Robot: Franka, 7 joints.
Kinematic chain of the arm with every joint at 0, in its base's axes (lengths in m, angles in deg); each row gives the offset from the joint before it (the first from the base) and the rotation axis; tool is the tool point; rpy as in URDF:
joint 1: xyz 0 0 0.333 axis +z
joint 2: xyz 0 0 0 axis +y
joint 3: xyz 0 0 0.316 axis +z
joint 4: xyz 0.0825 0 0 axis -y
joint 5: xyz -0.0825 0 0.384 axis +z
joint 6: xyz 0 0 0 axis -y
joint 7: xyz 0.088 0 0 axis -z
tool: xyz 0 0 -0.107 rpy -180 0 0
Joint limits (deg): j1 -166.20..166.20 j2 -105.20..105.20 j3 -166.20..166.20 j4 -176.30..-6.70 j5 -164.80..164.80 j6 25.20..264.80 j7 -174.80..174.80
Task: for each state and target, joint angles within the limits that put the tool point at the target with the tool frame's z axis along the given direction. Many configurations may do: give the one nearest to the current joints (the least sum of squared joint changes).
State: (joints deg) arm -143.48 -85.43 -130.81 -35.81 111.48 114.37 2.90
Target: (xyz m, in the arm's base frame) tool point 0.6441 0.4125 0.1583 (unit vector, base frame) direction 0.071 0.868 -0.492
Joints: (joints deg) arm -157.13 -58.88 -166.20 -72.19 75.33 141.70 2.90
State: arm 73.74 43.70 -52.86 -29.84 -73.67 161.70 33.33
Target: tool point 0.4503 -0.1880 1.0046 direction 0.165 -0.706 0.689
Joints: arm 41.70 17.30 -92.57 -51.50 -92.63 149.53 33.33
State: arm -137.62 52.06 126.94 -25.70 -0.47 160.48 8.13
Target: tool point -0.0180 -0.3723 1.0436 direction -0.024 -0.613 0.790
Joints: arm -125.09 31.60 133.89 -40.88 28.99 210.88 8.13
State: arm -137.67 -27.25 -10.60 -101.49 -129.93 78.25 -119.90
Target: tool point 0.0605 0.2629 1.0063 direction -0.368 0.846 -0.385
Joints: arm -129.45 -56.43 0.93 -70.97 -111.11 60.61 -119.90
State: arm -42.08 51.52 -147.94 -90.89 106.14 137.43 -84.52
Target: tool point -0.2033 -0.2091 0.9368 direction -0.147 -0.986 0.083
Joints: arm -20.95 48.03 -161.37 -101.95 105.28 100.56 -84.52
